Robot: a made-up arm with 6 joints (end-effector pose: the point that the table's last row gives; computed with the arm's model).
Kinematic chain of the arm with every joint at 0, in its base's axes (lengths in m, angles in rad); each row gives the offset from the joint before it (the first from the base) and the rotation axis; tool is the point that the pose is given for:
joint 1: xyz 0 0 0.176 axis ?
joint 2: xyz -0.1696 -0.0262 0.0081 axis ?
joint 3: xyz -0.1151 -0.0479 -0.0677 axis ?
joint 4: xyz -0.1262 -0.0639 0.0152 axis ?
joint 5: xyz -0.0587 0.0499 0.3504 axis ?
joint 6: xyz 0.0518 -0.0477 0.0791 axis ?
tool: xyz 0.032 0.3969 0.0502
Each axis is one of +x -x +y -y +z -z.
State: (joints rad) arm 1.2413 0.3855 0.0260 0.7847 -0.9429 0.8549
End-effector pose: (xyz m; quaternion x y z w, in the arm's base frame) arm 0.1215 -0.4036 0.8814 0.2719 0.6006 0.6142 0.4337
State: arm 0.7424 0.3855 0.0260 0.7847 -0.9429 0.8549
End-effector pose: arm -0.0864 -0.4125 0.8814 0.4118 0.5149 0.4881 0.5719
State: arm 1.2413 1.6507 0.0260 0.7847 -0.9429 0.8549
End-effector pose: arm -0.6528 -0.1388 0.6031 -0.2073 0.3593 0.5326 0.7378
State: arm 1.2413 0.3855 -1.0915 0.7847 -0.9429 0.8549
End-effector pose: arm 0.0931 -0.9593 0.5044 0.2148 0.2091 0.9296 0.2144
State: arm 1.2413 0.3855 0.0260 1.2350 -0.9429 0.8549
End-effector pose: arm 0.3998 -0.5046 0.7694 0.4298 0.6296 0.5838 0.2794
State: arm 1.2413 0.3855 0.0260 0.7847 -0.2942 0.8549
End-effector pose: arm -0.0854 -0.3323 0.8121 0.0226 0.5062 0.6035 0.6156
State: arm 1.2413 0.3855 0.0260 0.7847 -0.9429 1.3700
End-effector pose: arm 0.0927 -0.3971 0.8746 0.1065 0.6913 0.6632 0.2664
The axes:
joint 1: +z
joint 2: -x
joint 3: +y
joint 4: +x
joint 5: -x
joint 6: +y

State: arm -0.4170 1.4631 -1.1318 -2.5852 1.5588 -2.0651
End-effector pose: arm -0.4141 -0.1624 0.3815 0.4504 -0.7300 -0.0796 0.5079
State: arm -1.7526 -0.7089 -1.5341 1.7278 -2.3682 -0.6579
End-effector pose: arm -0.3113 -0.0091 -0.3433 0.6300 -0.3622 0.6827 0.0758
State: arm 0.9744 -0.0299 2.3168 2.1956 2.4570 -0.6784
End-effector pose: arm -0.0829 -0.2673 0.2893 -0.3376 0.6386 0.4414 0.5324
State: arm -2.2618 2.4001 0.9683 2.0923 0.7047 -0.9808
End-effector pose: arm 0.4810 -0.1819 0.3767 -0.6975 0.3199 -0.6346 0.0917
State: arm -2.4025 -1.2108 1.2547 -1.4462 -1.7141 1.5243
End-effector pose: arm 0.2054 0.0241 0.7334 0.8140 0.0895 0.1389 0.5569
